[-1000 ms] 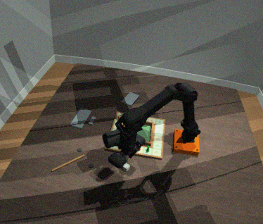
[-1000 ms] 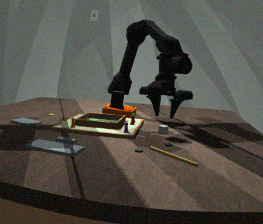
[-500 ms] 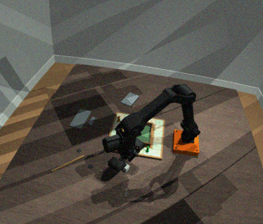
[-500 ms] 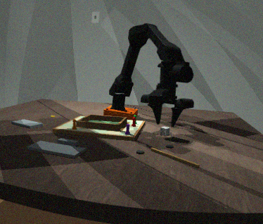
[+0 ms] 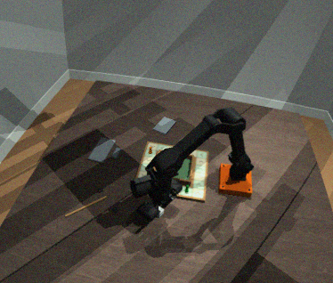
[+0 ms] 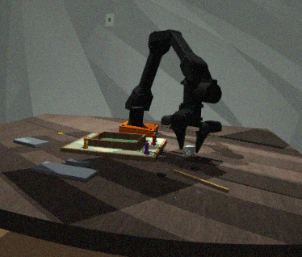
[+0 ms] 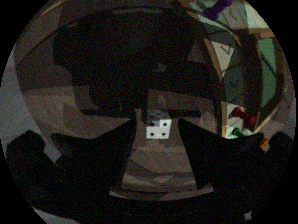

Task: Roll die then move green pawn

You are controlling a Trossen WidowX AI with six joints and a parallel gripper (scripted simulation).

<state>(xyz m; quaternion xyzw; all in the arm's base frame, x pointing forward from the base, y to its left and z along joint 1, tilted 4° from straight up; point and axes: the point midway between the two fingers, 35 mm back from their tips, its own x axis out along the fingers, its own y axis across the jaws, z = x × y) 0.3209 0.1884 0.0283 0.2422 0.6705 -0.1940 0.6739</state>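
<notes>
Now: the green pawn 11 cm to the right of my gripper tip, 10 cm behind it and 2 cm above it. Also, from my gripper tip: purple pawn 13 cm to the right, 7 cm ahead, 2 cm above; red pawn 11 cm to the right, 6 cm behind, 2 cm above; white die right at my gripper tip.
</notes>
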